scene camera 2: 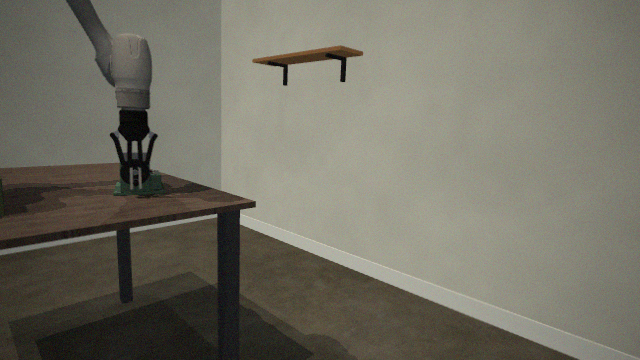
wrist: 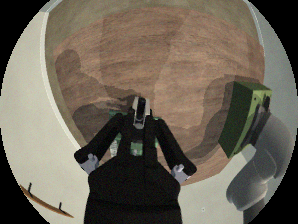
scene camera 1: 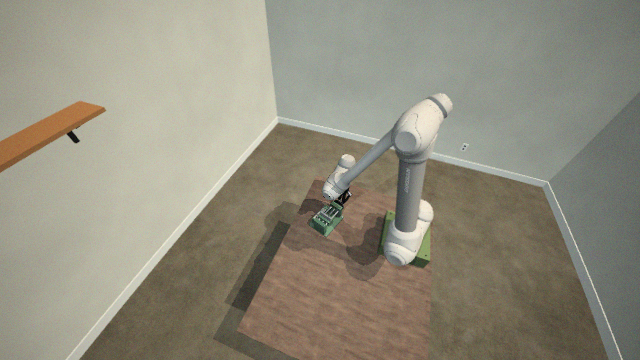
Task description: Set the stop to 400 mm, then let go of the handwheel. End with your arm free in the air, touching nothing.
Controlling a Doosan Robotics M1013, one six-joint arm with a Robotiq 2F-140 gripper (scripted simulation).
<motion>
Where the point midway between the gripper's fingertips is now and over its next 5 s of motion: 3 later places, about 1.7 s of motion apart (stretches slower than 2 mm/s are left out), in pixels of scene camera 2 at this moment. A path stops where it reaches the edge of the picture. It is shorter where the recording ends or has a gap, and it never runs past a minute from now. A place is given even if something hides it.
My gripper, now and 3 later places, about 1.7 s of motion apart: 136, 188; 141, 186; 145, 178; 137, 170
</motion>
